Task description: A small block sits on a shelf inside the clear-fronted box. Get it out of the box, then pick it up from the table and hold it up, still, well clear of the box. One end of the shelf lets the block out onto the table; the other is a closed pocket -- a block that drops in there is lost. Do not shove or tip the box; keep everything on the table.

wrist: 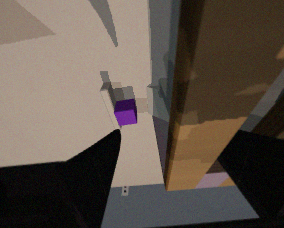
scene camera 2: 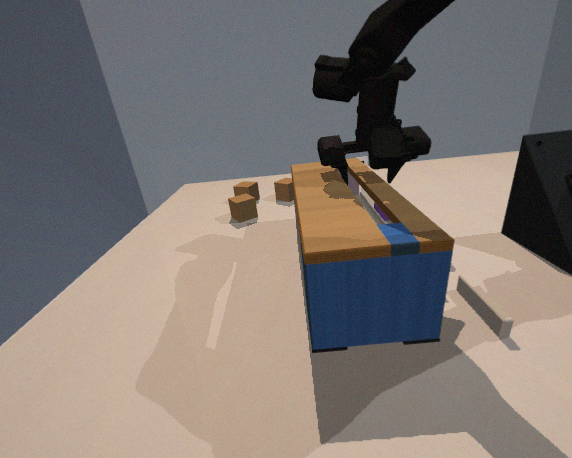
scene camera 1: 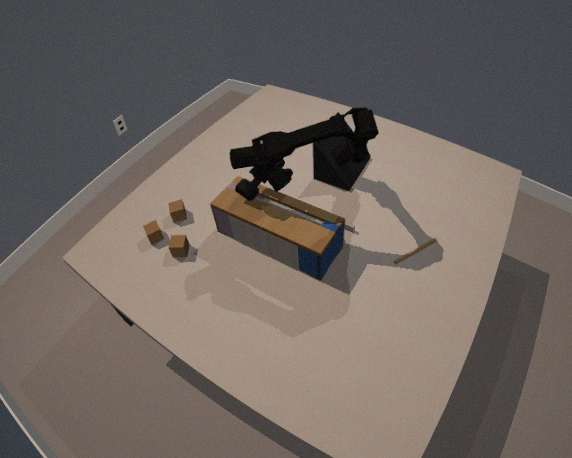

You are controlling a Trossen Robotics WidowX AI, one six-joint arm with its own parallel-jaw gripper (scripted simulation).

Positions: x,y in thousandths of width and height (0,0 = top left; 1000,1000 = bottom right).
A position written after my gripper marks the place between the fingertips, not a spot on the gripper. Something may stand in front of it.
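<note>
There is a box (scene camera 2: 656,586), and I can find it from elsewhere too: the wrist view has the box (wrist: 738,322), while scene camera 1 has the box (scene camera 1: 534,519). And here is my gripper (scene camera 2: 642,403), which I also see in the wrist view (wrist: 558,564) and in scene camera 1 (scene camera 1: 448,416).
</note>
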